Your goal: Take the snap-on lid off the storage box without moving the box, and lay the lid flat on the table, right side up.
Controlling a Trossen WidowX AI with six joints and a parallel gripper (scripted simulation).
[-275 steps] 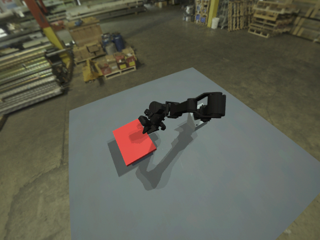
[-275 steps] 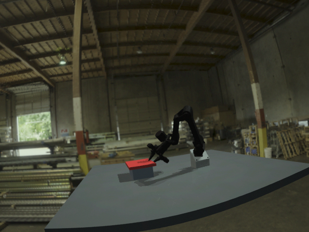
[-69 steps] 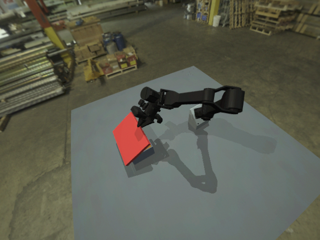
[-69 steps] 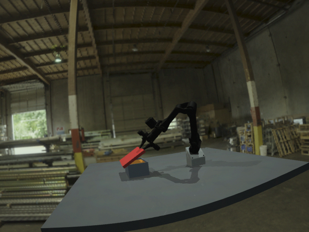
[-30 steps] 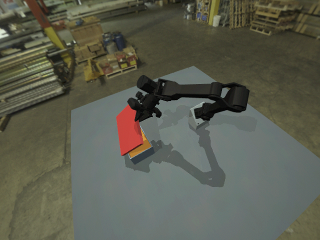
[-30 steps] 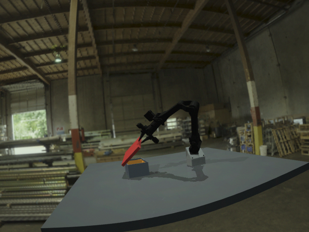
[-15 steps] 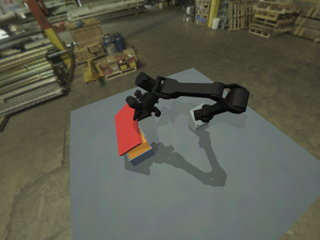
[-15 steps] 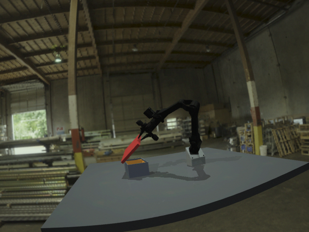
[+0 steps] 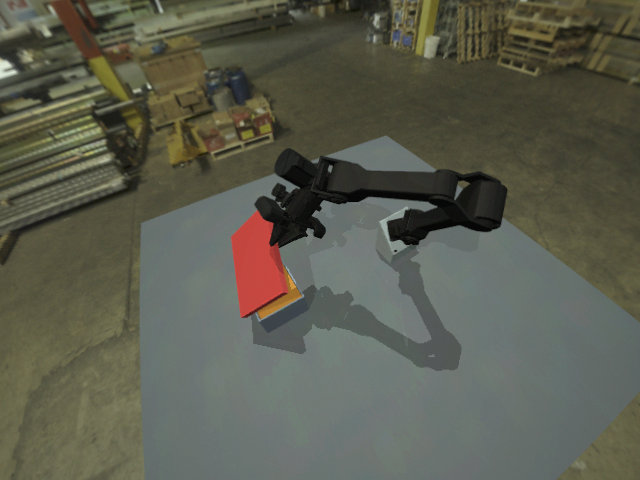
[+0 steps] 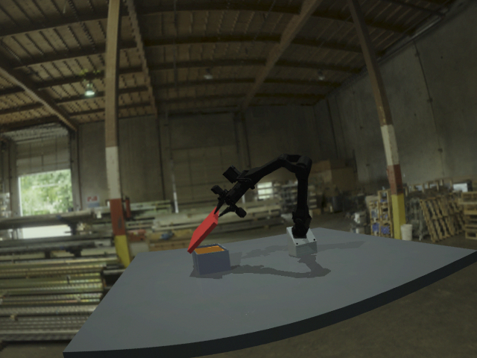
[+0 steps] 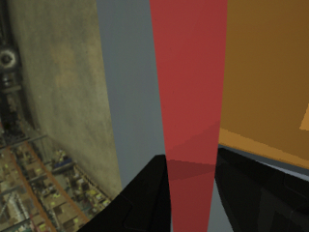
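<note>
Right now my gripper tip is 60 mm short of the red lid, 50 mm above it and 20 mm to the left of it. Also, from my gripper tip: storage box 190 mm below, 50 mm ahead, 10 mm to the right.
</note>
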